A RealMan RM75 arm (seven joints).
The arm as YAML. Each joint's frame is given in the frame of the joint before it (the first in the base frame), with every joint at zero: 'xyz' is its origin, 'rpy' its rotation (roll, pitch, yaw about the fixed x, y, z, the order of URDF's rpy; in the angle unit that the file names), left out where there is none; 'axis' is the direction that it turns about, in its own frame. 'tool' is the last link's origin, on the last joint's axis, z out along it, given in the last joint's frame.
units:
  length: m
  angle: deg
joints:
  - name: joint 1
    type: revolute
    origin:
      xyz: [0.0, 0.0, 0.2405]
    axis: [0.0, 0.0, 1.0]
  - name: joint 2
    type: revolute
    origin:
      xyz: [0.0, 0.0, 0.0]
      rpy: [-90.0, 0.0, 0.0]
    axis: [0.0, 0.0, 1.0]
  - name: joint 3
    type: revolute
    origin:
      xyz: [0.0, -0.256, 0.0]
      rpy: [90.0, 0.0, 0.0]
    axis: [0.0, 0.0, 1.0]
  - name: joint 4
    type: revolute
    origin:
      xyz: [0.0, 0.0, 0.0]
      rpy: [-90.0, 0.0, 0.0]
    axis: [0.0, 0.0, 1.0]
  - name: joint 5
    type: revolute
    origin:
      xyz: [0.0, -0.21, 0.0]
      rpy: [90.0, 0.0, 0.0]
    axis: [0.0, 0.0, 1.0]
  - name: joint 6
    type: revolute
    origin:
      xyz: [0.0, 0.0, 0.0]
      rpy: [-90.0, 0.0, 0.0]
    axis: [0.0, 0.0, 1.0]
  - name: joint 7
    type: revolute
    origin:
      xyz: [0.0, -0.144, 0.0]
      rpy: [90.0, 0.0, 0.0]
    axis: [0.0, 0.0, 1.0]
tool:
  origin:
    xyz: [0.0, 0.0, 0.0]
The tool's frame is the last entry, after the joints.
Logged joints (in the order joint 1, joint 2, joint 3, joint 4, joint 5, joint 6, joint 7), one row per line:
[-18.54 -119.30 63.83 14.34 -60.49 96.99 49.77]
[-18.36 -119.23 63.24 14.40 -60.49 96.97 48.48]
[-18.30 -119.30 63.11 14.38 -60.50 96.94 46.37]
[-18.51 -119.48 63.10 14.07 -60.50 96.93 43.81]
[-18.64 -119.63 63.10 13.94 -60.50 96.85 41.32]
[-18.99 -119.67 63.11 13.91 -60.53 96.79 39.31]
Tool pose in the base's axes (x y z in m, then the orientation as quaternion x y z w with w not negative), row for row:
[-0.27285 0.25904 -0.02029 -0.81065 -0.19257 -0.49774 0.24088]
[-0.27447 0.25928 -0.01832 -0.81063 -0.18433 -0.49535 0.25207]
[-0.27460 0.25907 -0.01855 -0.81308 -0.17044 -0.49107 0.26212]
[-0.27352 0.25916 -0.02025 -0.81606 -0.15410 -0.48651 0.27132]
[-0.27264 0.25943 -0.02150 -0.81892 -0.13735 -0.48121 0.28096]
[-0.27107 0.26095 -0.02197 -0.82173 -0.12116 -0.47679 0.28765]
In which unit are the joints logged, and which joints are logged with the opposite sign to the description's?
The joints are logged in degrees. Opposite sign: joint 5, joint 7.
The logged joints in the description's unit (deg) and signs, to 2 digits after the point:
[-18.54 -119.30 63.83 14.34 60.49 96.99 -49.77]
[-18.36 -119.23 63.24 14.40 60.49 96.97 -48.48]
[-18.30 -119.30 63.11 14.38 60.50 96.94 -46.37]
[-18.51 -119.48 63.10 14.07 60.50 96.93 -43.81]
[-18.64 -119.63 63.10 13.94 60.50 96.85 -41.32]
[-18.99 -119.67 63.11 13.91 60.53 96.79 -39.31]

